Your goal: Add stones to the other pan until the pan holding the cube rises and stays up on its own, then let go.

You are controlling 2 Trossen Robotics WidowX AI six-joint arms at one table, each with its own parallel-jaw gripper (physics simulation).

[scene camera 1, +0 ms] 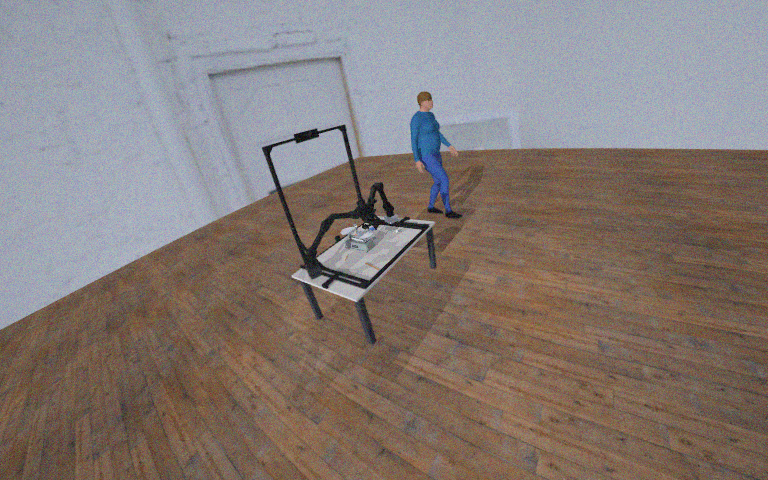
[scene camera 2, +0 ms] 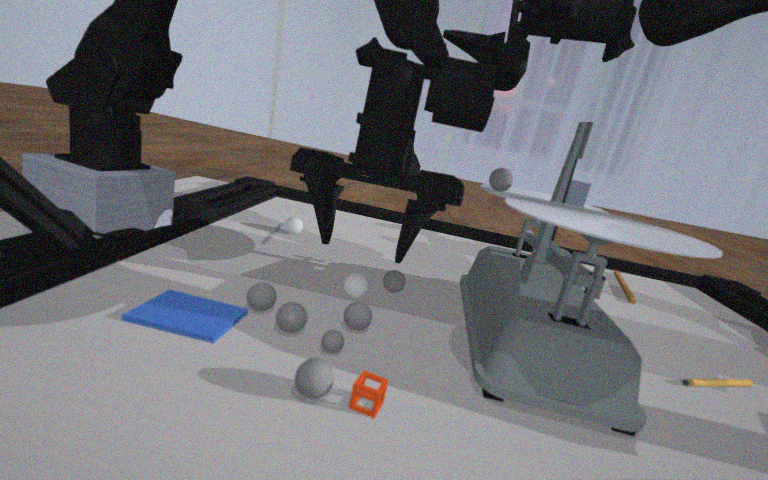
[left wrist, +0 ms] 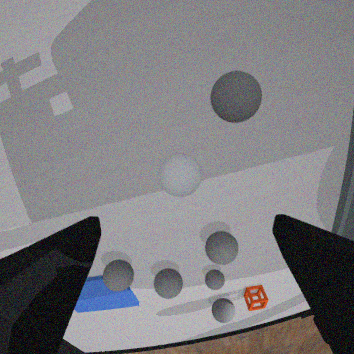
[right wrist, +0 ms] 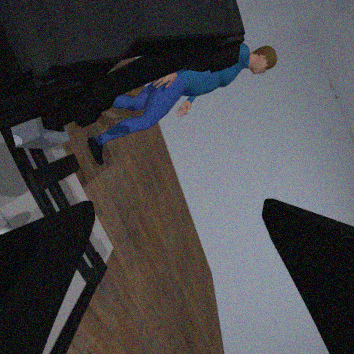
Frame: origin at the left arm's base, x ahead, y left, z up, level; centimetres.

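Seen in the pictures: left gripper, fingertip midpoint: [scene camera 2: 360, 253] [left wrist: 188, 224]; right gripper, fingertip midpoint: [scene camera 1: 376, 204] [right wrist: 179, 208]; left arm's base at its link origin: [scene camera 1: 390, 215] [scene camera 2: 105, 163] [right wrist: 50, 116]; right arm's base at its link origin: [scene camera 1: 312, 266].
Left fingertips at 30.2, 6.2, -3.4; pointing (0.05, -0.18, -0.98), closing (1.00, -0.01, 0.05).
Pixels of each thing's top centre, then the offset from my left fingertips to it, as dx, dy, dz.
- pale stone at its top centre: [left wrist: 182, 185] [scene camera 2: 358, 273] -0.1, +0.6, -2.6
- dark stone at its top centre: [left wrist: 244, 100] [scene camera 2: 396, 270] +3.0, +5.3, -2.6
- balance at its top centre: [scene camera 2: 593, 123] [scene camera 1: 354, 223] +19.2, +4.5, +17.9
- grey stone at its top centre: [scene camera 2: 504, 168] +11.7, +11.3, +11.8
- grey block at its top centre: [scene camera 2: 576, 181] +19.7, +11.4, +12.0
- blue slab at its top centre: [scene camera 2: 189, 311] [left wrist: 95, 296] -9.2, -14.8, -4.9
- orange open-frame cube at its top centre: [scene camera 2: 371, 381] [left wrist: 258, 305] +9.1, -16.6, -3.4
- white ball with a thin rod, top centre: [scene camera 2: 295, 216] -17.7, +15.1, -2.6
- yellow stick at its top centre: [scene camera 2: 718, 379] +37.9, +9.4, -4.7
- brown stick at its top centre: [scene camera 2: 624, 283] +33.3, +40.0, -4.7
My left gripper [scene camera 2: 362, 253] [left wrist: 188, 224] is open and empty above the table. A pale stone [scene camera 2: 355, 284] [left wrist: 180, 175] is below its fingers, with a dark stone [scene camera 2: 394, 281] [left wrist: 236, 96] close by. More grey stones [scene camera 2: 291, 316] [left wrist: 168, 283] lie nearer the front in scene camera 2. The balance [scene camera 2: 566, 362] [scene camera 1: 360, 243] stands at the right there. One grey stone [scene camera 2: 500, 179] is on its far pan; the near pan [scene camera 2: 634, 233] is tilted. A grey block [scene camera 2: 577, 193] shows partly behind the upright; I cannot tell which pan bears it. My right gripper [right wrist: 179, 208] is open and empty, up high.
A blue slab [scene camera 2: 184, 315] [left wrist: 107, 296] and an orange open-frame cube [scene camera 2: 368, 394] [left wrist: 256, 298] lie on the table. A white ball with a thin rod [scene camera 2: 292, 224] lies farther back. A yellow stick [scene camera 2: 722, 383] and a brown stick [scene camera 2: 624, 286] lie beside the balance. A person [scene camera 1: 427, 141] [right wrist: 165, 95] stands behind the table.
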